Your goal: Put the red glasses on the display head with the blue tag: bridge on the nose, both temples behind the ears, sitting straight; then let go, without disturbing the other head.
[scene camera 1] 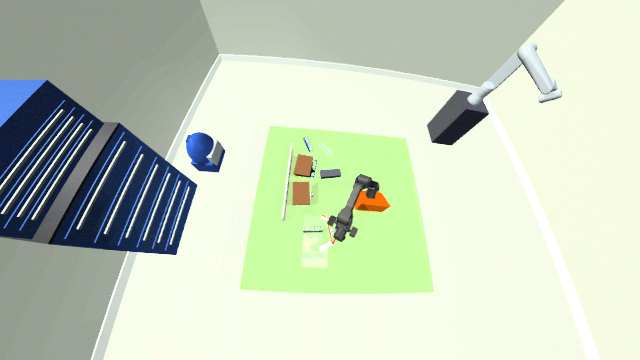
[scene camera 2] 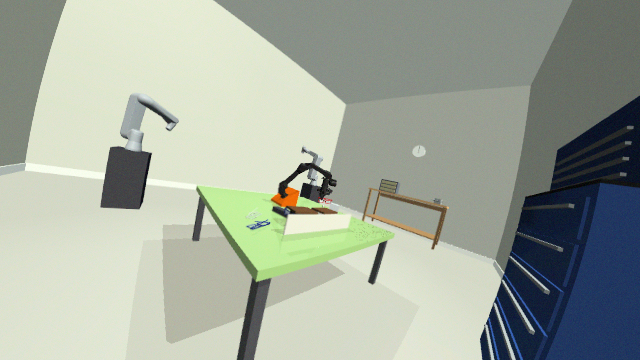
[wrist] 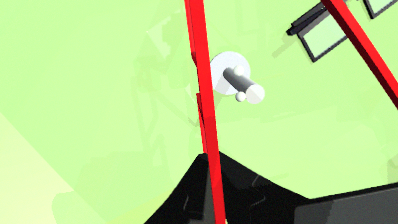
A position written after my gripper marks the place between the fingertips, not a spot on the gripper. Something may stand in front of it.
In view: my gripper (wrist: 209, 161) and a white peg (wrist: 224, 81).
